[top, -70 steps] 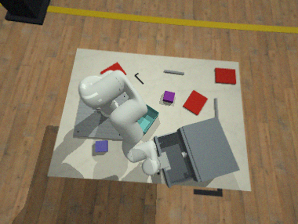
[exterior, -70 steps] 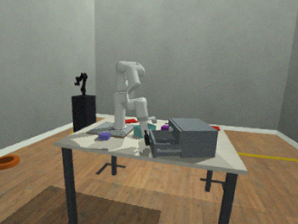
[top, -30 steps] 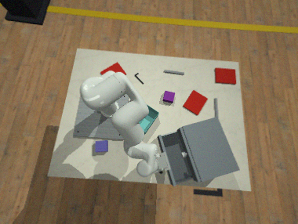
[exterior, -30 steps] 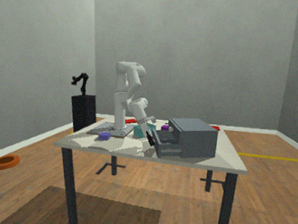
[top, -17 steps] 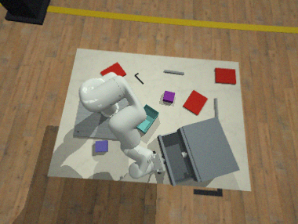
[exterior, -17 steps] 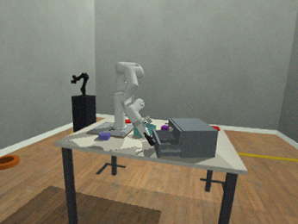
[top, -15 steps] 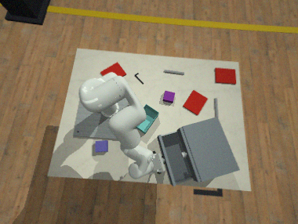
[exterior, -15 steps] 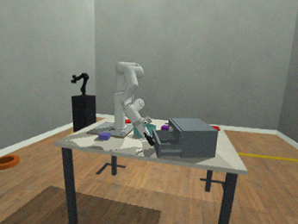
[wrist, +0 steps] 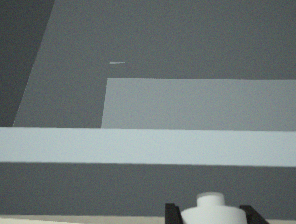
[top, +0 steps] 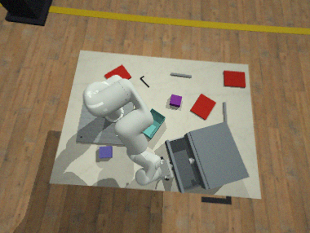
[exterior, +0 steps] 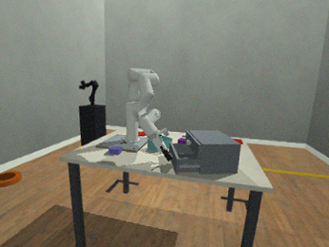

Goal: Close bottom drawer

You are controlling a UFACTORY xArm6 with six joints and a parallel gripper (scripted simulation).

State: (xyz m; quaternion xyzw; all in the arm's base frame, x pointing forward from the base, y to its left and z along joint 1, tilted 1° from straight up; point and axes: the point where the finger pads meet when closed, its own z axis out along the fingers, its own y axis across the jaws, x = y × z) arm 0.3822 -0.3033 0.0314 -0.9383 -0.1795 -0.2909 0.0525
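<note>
The bottom drawer lies 12 cm ahead of my hand, 5 cm to the left of it and 2 cm below it. Round my hand: blue-violet cube (39 cm behind, 5 cm to the left, 3 cm below); grey cabinet (19 cm ahead, 7 cm to the left, 3 cm above); teal bin (13 cm behind, 25 cm to the left, 3 cm below).
</note>
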